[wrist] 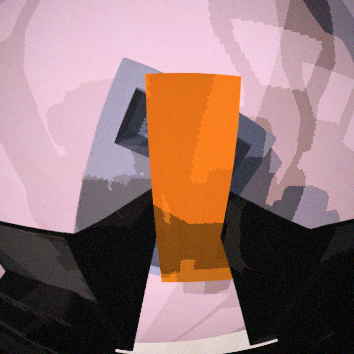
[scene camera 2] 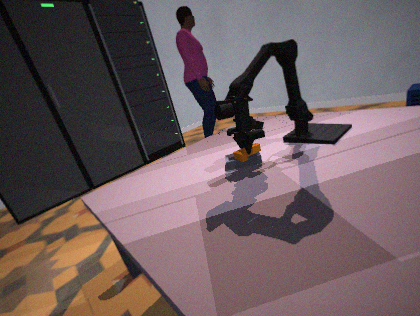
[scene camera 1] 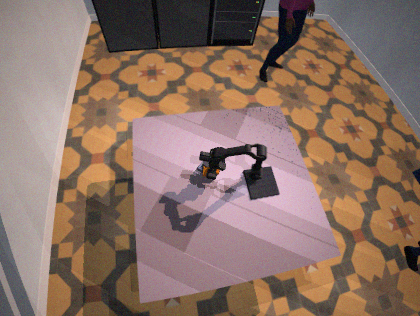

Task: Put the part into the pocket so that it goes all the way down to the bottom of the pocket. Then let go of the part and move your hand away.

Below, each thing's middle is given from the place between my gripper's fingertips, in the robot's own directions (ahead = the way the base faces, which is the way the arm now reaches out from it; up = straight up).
The orange block (wrist: 192, 118) lies 10 mm above my hand. From my hand the other things lie so: grey pocket block (wrist: 117, 170) 20 mm to the right, 20 mm below.
